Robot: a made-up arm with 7 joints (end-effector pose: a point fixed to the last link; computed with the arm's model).
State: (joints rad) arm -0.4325 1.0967 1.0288 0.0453 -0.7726 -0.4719 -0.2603
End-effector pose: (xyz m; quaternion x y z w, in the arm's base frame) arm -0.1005 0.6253 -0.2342 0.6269 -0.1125 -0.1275 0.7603
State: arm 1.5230 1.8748 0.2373 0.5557 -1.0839 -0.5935 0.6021
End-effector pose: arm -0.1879 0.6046 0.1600 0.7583 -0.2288 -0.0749 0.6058
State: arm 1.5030 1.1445 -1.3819 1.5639 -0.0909 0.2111 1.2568
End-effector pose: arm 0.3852 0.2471 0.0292 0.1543 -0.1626 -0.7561 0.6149
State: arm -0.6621 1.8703 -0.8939 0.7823 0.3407 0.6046 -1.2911
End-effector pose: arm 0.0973 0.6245 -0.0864 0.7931 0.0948 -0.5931 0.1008
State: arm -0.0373 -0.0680 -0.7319 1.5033 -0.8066 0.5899 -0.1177
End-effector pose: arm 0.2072 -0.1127 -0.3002 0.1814 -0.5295 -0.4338 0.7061
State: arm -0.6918 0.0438 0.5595 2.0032 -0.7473 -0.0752 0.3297
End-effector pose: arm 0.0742 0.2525 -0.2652 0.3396 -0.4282 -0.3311 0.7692
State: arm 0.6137 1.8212 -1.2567 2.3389 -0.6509 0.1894 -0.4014
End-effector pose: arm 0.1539 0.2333 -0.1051 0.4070 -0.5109 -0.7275 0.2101
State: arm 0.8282 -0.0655 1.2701 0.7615 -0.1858 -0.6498 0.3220
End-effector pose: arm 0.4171 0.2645 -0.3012 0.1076 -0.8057 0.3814 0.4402
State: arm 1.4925 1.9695 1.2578 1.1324 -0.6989 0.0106 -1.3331
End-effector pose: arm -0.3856 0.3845 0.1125 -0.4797 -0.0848 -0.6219 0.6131
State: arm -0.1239 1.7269 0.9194 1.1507 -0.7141 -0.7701 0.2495
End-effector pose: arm 0.1954 0.4721 0.2519 0.6844 -0.2916 -0.6318 0.2176
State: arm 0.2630 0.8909 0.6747 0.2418 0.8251 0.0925 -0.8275
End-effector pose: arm 0.1377 0.5763 -0.3000 0.4347 -0.1736 0.7357 0.4895
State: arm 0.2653 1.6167 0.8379 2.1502 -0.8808 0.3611 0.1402
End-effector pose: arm 0.1095 0.2207 0.2251 -0.9023 0.3844 0.1815 0.0715
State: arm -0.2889 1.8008 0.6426 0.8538 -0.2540 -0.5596 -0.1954
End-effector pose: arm 0.2381 0.5406 0.1783 0.6960 -0.4689 -0.4574 0.2941
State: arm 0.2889 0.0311 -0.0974 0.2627 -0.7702 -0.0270 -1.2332
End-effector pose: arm 0.2354 0.1141 -0.5252 0.5935 -0.4454 -0.1838 0.6447
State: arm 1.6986 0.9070 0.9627 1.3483 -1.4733 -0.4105 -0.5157
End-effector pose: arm 0.0099 0.5256 0.1665 -0.8505 0.3310 -0.3951 0.1051
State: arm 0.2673 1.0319 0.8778 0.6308 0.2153 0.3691 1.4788
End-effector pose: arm 0.1477 0.6220 -0.1196 -0.1821 -0.6289 -0.0003 0.7559
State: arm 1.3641 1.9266 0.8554 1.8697 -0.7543 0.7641 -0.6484
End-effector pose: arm -0.2249 0.2173 0.2355 -0.6675 0.1124 -0.5666 0.4698
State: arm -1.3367 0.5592 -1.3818 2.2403 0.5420 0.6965 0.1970
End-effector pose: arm -0.1926 -0.0330 -0.0905 -0.7323 0.2730 -0.0816 0.6185
